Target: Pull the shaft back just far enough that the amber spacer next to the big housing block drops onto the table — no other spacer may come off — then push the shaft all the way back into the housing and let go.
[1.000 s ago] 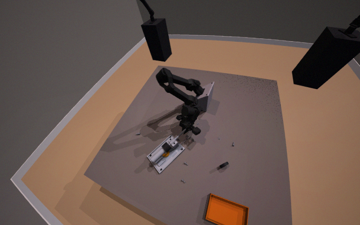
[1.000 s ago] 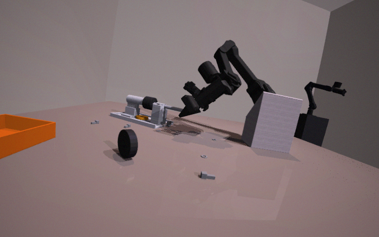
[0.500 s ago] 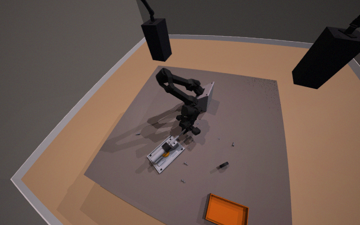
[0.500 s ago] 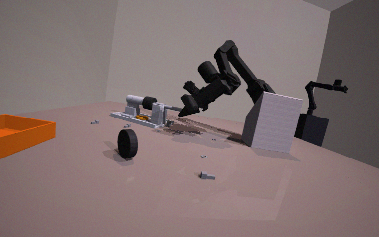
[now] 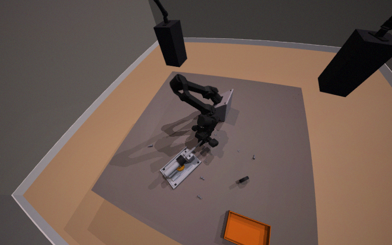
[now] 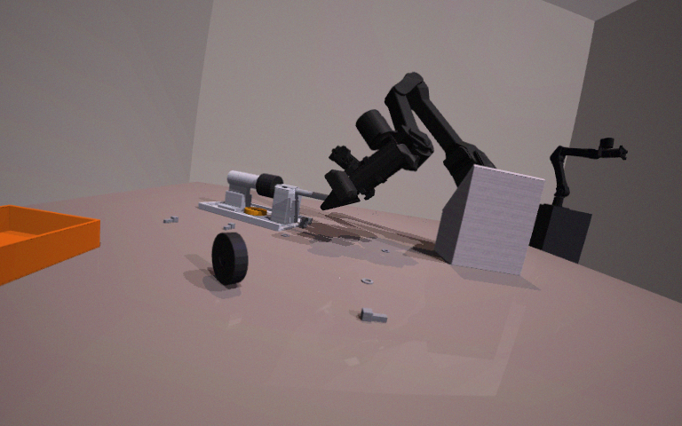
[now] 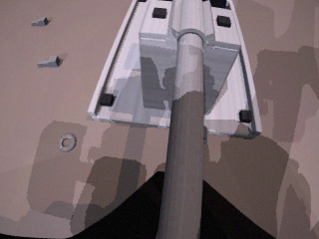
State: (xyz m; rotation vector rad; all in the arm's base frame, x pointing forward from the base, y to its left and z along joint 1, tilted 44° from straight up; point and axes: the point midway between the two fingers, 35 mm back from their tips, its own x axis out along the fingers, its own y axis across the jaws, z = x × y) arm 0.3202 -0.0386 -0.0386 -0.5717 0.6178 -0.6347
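Right now my gripper tip is 6 cm short of the thin grey shaft, 2 cm to the left of it and 2 cm below it. From my gripper tip the other things lie so: orange tray (39 cm to the left, 31 cm ahead, 5 cm below); amber spacer (16 cm ahead, 6 cm to the right, 4 cm below).
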